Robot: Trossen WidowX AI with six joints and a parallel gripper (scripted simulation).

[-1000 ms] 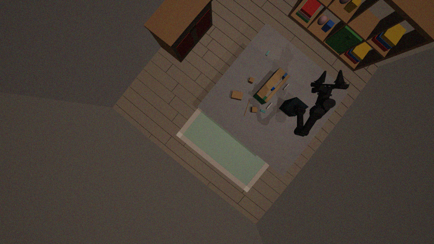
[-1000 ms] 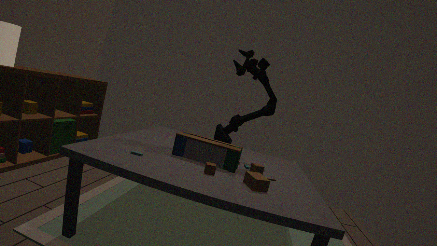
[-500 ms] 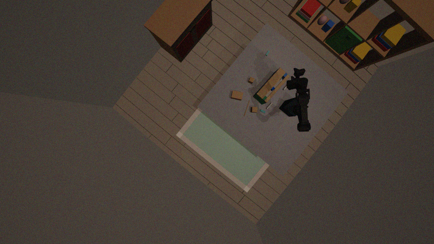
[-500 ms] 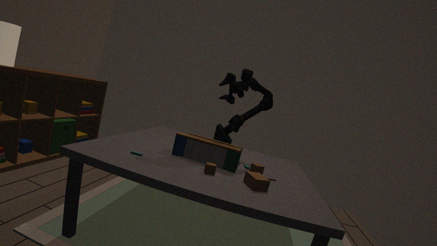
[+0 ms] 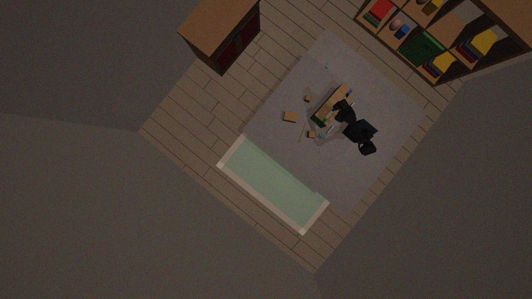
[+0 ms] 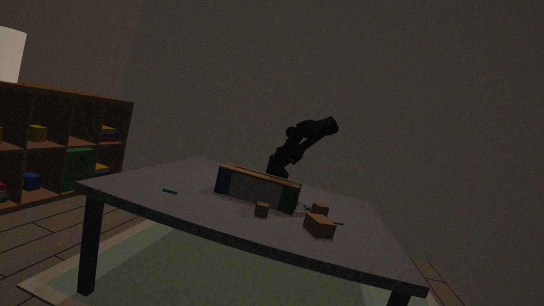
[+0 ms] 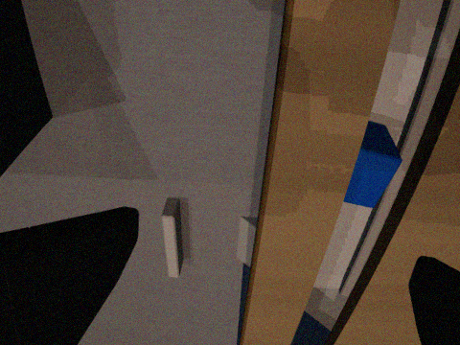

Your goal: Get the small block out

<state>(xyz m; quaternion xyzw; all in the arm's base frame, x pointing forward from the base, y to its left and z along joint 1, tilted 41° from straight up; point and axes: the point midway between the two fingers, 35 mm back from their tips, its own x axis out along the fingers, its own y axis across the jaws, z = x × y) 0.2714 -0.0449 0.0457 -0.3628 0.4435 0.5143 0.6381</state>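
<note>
Right now the blue block is 4 cm ahead of my gripper tip, 3 cm to the right of it and 9 cm below it. From my gripper tip the other things lie so: box (2 cm ahead, 5 cm to the right, 11 cm below).
</note>
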